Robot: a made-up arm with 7 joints. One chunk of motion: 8 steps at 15 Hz.
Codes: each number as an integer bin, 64 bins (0 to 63) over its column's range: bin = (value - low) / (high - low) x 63, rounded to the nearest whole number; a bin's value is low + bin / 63 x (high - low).
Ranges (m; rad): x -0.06..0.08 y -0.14..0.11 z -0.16..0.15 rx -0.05..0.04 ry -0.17..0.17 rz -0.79..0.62
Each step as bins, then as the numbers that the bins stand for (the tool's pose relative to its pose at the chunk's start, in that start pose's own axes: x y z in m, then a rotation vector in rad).
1 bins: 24 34 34 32 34 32
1 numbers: -0.0067 -0.0051 0.0073 -0.0043 0.0135 -0.0738
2 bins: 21 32 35 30 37 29
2 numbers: -0.0133 -0.0130 0.0122 -0.0071 0.0297 -0.1410
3 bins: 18 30 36 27 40 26
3 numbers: -0.0200 -0.0210 0.0171 -0.0114 0.0459 -0.2081
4 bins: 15 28 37 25 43 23
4 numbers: -0.0267 -0.0289 0.0221 -0.0143 0.0621 -0.2752
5 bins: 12 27 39 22 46 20
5 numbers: -0.0333 -0.0329 0.0319 -0.0186 0.0783 -0.3424
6 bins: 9 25 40 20 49 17
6 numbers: -0.0400 -0.0408 0.0368 -0.0214 0.0944 -0.4095
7 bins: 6 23 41 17 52 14
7 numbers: -0.0467 -0.0487 0.0417 -0.0257 0.1106 -0.4767
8 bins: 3 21 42 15 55 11
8 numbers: -0.0533 -0.0567 0.0467 -0.0286 0.1268 -0.5438
